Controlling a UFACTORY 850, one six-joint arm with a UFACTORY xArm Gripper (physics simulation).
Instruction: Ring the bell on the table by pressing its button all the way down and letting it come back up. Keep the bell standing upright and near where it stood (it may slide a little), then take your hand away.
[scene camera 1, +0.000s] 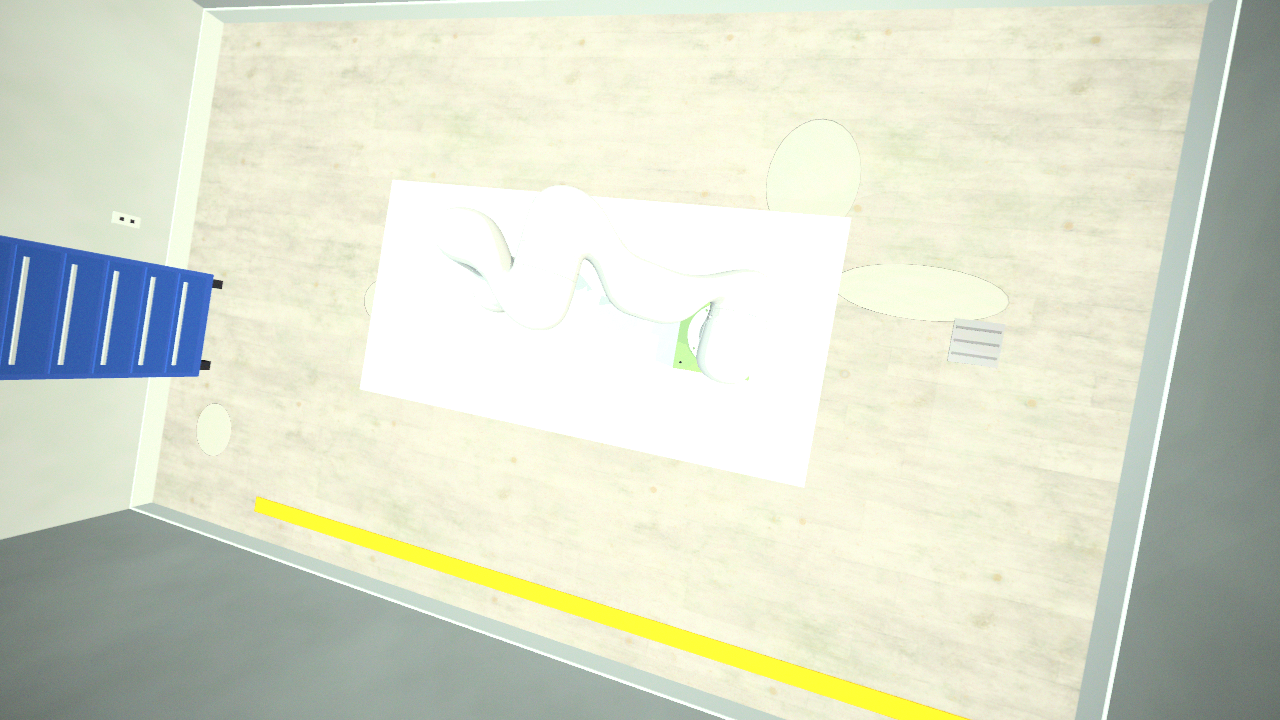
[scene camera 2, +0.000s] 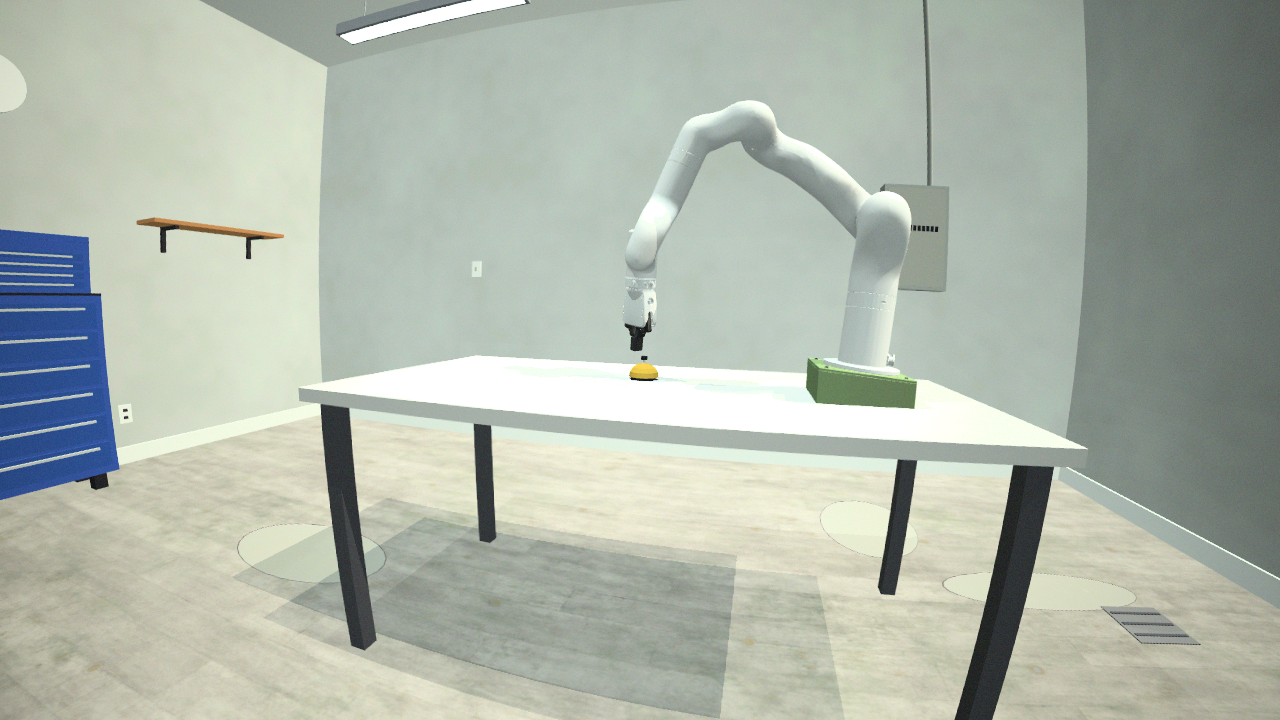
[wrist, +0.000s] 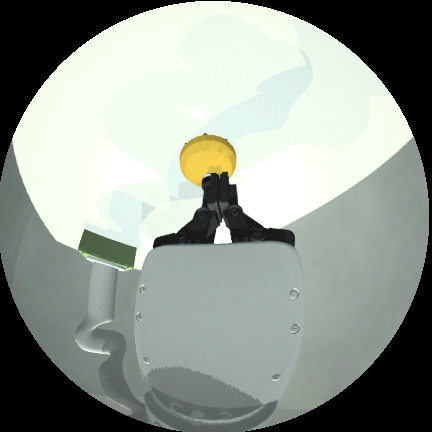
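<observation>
The bell (scene camera 2: 643, 372) (wrist: 206, 155) is a yellow dome standing upright on the white table (scene camera 1: 751, 438) (scene camera 2: 501, 395). Its small black button (scene camera 2: 643, 358) stands up on top. In the wrist view the button is mostly hidden behind the fingertips, with a dark bit showing at their left side. My gripper (scene camera 2: 636, 347) (wrist: 221, 182) is shut and empty, pointing down. Its fingertips are a little above the button, with a small gap, and slightly left of it in scene camera 2. In scene camera 1 the arm hides the bell and the fingers.
The arm's green base block (scene camera 1: 684, 356) (scene camera 2: 859, 386) (wrist: 107, 248) stands on the table, right of the bell in scene camera 2. A blue drawer cabinet (scene camera 1: 107, 313) (scene camera 2: 49, 376) and a wooden wall shelf (scene camera 2: 210, 229) are away from the table.
</observation>
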